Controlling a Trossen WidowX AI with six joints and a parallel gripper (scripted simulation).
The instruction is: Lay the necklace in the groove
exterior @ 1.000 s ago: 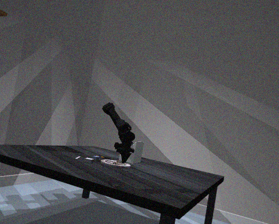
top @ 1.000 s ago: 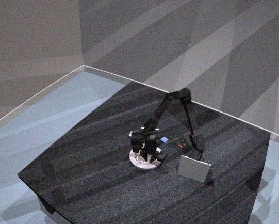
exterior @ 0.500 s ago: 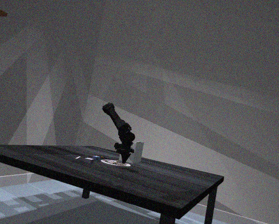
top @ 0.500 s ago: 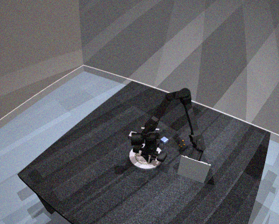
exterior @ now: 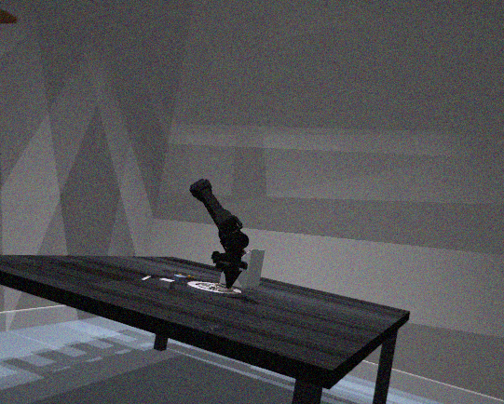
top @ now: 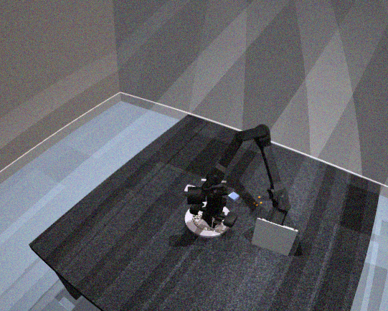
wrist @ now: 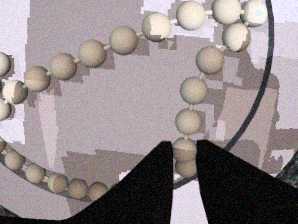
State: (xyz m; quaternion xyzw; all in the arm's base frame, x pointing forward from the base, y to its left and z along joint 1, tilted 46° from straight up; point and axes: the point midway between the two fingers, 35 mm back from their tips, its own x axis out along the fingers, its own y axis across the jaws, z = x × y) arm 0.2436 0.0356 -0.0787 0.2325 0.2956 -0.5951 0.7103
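Right now my gripper tip is 40 mm to the left of the round white bead board, 40 mm short of it and 10 mm above it. The rest, counted from my gripper tip: small white block (210 mm ahead, 130 mm to the right); small blue cube (210 mm to the right, 20 mm ahead, 10 mm below); thin white stick (260 mm to the right, 160 mm ahead, 10 mm below).
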